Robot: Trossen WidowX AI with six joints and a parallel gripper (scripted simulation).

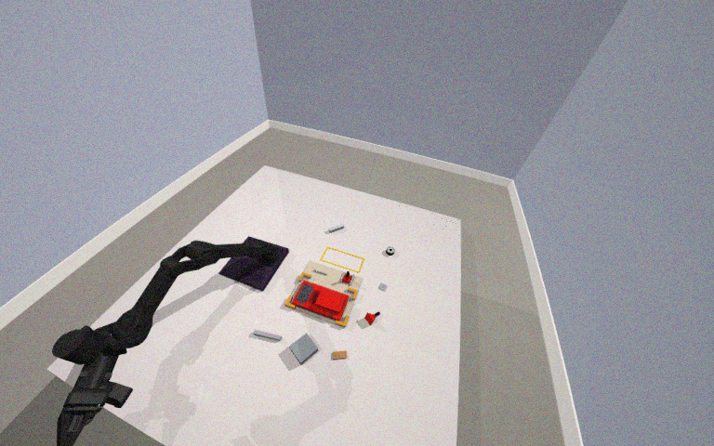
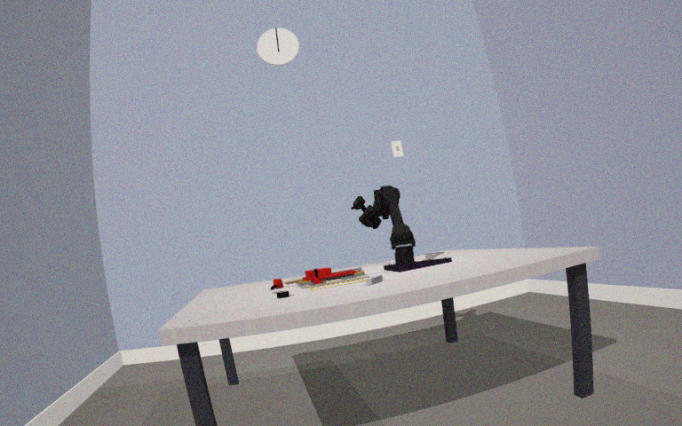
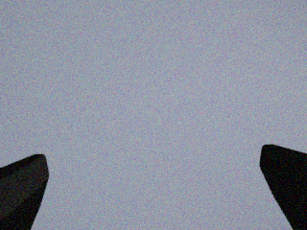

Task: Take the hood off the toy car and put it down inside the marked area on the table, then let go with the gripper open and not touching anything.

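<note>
Now: gripper tip 56 cm to the right of the hood, 37 cm short of it and 22 cm above it. Round my gripper tip: grey bar: 39 cm to the left, 26 cm below, 19 cm ahead; then grey block: 38 cm to the left, 33 cm ahead, 25 cm below; then brown tile: 46 cm ahead, 40 cm to the left, 26 cm below.
</note>
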